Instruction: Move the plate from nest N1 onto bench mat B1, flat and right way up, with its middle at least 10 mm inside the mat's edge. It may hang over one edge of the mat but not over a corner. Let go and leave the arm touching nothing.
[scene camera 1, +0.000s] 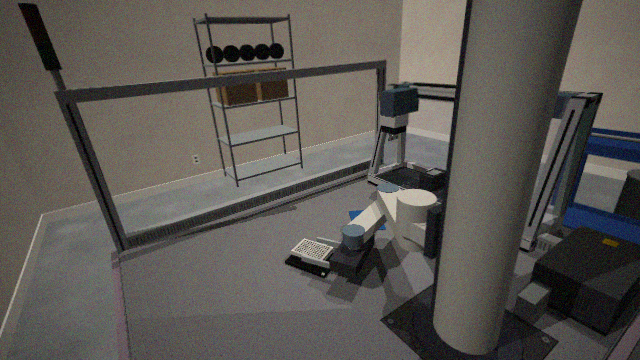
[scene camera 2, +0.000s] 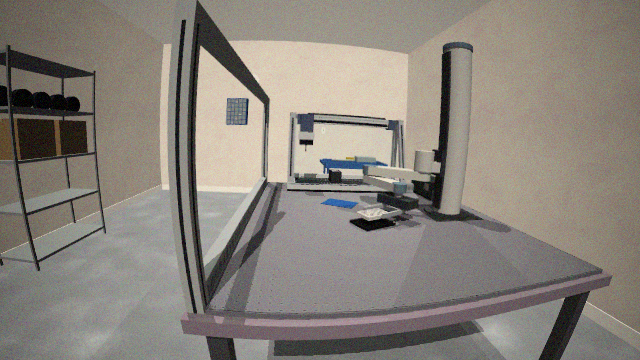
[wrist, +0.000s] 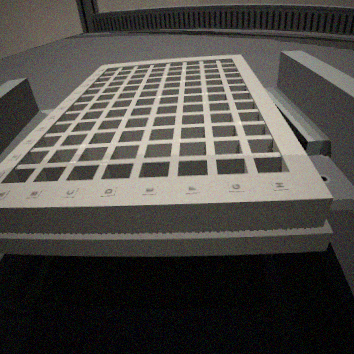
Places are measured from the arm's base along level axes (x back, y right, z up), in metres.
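Where they show: gripper, fingertip midpoint: (scene camera 1: 309, 248) (scene camera 2: 372, 212) (wrist: 154, 84); arm's base, link origin: (scene camera 1: 463, 333) (scene camera 2: 445, 214).
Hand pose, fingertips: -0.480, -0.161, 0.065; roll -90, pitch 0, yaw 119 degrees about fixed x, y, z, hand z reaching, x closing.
Things, the pixels of their top centre, and the offset from my fingertips, as dx, dy, dz. "spot": a spot on its surface instead. Level surfaces: height alone.
- white plate, top centre: (wrist: 157, 93) (scene camera 1: 312, 248) (scene camera 2: 374, 212) +0.007, +0.005, -0.001
- black nest N1, top centre: (wrist: 168, 169) (scene camera 1: 312, 257) (scene camera 2: 373, 220) +0.006, +0.006, -0.037
- blue bench mat B1, surface height: dz -0.050
- table, surface height: dz -0.052
- black box, surface spot: (scene camera 1: 590, 270) spot: +0.611, +0.481, +0.063
The white plate (scene camera 1: 312, 248) (scene camera 2: 371, 214) (wrist: 210, 215) is level and right way up, its grid of square wells facing up. My gripper (scene camera 1: 310, 250) (scene camera 2: 373, 212) (wrist: 154, 84) is shut on it, with one finger along each long side. The plate hangs a little above the black nest N1 (scene camera 1: 300, 265) (scene camera 2: 369, 225), with a gap showing in both scene views. The blue bench mat B1 (scene camera 1: 355, 215) (scene camera 2: 340, 203) lies flat on the table, further back. In scene camera 1 the arm hides part of the mat; in scene camera 2 its top shows.
The arm's thick column (scene camera 1: 492, 175) (scene camera 2: 457, 130) stands on the table (scene camera 1: 210, 290) (scene camera 2: 320, 270). A gantry frame (scene camera 2: 292, 150) stands at the back. A framed barrier (scene camera 1: 225, 82) (scene camera 2: 182, 150) runs along one side. A black box (scene camera 1: 590, 270) stands beyond the column in scene camera 1.
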